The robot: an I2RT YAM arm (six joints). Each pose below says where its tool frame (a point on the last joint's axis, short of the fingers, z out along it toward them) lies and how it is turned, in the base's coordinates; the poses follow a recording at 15 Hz.
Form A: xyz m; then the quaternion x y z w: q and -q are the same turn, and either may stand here.
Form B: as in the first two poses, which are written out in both.
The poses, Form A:
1: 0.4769, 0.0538, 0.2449, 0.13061, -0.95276, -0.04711, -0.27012
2: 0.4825, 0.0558, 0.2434, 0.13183, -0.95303, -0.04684, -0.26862
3: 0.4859, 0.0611, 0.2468, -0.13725, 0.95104, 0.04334, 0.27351
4: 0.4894, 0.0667, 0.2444, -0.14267, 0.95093, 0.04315, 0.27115
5: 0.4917, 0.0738, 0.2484, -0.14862, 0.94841, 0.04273, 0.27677
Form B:
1: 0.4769, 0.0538, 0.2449, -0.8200, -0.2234, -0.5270, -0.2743, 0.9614, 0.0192
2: 0.4825, 0.0558, 0.2434, -0.8209, -0.2261, -0.5244, -0.2764, 0.9609, 0.0185
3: 0.4859, 0.0611, 0.2468, -0.8127, -0.2374, -0.5321, -0.2848, 0.9586, 0.0074
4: 0.4894, 0.0667, 0.2444, -0.8122, -0.2479, -0.5280, -0.2947, 0.9556, 0.0047
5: 0.4917, 0.0738, 0.2484, -0.8026, -0.2583, -0.5377, -0.3056, 0.9522, -0.0012
